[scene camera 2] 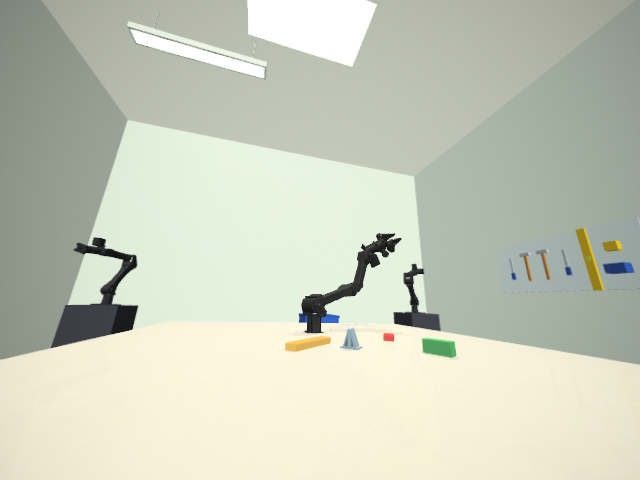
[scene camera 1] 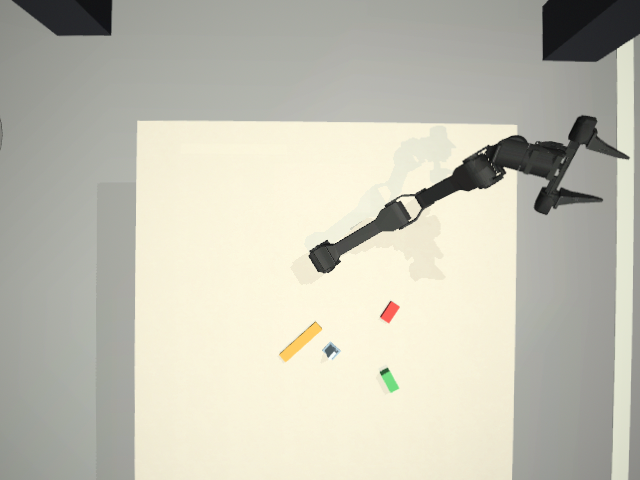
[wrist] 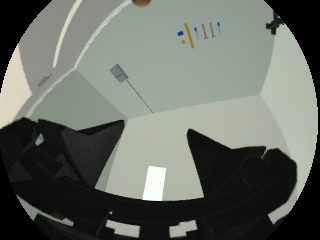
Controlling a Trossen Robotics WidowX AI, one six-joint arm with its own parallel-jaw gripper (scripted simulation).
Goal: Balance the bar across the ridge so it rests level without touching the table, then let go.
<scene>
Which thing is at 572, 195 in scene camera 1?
The gripper.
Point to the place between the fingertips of the gripper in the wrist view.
At 156, 128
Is the gripper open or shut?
Open.
</scene>
